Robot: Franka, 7 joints.
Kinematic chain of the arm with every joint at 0, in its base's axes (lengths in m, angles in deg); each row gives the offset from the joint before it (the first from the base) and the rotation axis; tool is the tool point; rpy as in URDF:
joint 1: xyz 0 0 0.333 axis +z
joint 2: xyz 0 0 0 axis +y
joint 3: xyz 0 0 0.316 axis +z
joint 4: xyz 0.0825 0 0 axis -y
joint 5: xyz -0.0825 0 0.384 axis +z
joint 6: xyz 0 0 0 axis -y
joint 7: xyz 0.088 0 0 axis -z
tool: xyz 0 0 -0.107 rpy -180 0 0
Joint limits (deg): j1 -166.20..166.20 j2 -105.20..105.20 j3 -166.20..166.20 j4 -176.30..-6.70 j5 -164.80..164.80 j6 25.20..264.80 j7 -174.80..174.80
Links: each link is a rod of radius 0.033 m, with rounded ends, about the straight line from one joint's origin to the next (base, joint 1, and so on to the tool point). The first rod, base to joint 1, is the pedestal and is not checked.
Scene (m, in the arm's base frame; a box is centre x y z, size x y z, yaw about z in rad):
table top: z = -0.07
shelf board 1: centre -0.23 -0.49 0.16 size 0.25 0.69 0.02 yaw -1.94
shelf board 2: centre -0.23 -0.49 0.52 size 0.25 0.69 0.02 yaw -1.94
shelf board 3: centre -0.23 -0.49 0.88 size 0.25 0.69 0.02 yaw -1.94
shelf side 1: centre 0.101 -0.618 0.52 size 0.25 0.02 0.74 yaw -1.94
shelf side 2: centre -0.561 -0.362 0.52 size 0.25 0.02 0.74 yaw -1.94
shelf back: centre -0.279 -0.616 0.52 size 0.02 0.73 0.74 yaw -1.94
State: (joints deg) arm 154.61 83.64 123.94 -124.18 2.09 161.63 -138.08
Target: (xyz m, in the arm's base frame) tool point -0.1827 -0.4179 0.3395
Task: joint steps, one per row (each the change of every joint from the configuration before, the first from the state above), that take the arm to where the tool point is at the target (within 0.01 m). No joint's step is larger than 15 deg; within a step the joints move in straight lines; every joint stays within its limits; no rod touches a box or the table.
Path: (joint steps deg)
1: -9.45 10.06 6.51 -12.32 -0.51 -2.79 0.00
2: -9.45 10.05 6.52 -12.32 -0.51 -2.78 0.00
3: -5.93 -6.41 -13.66 -7.93 1.22 -2.61 0.00
4: -5.92 -6.42 -13.65 -7.93 1.23 -2.60 0.00
5: -5.93 -6.42 -13.65 -7.92 1.22 -2.60 0.00
6: 14.91 -2.68 -1.58 11.76 0.05 4.05 0.00
7: 14.90 -2.69 -1.57 11.76 0.06 4.06 0.00

